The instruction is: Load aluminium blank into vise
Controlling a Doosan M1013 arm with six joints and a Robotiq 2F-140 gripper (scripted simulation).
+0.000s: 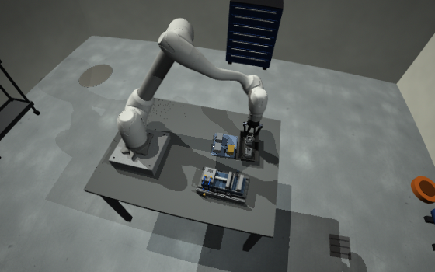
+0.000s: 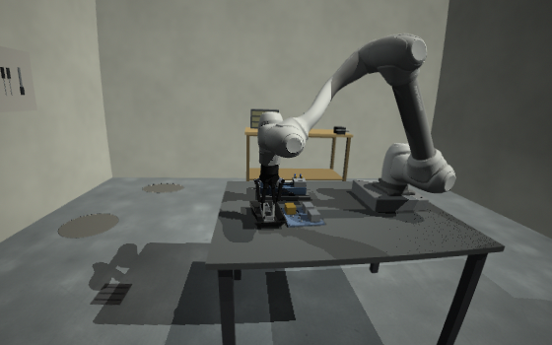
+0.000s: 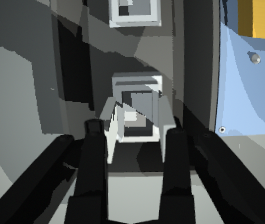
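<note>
The aluminium blank lies 21 cm behind my hand, 1 cm to the left of it and 4 cm below it. The rest, counted from my hand: blue infeed plate (17 cm behind, 4 cm to the right, 7 cm below); then brass blank (13 cm behind, 9 cm to the right, 4 cm below); then vise (16 cm behind, 35 cm to the right, 3 cm below).
</note>
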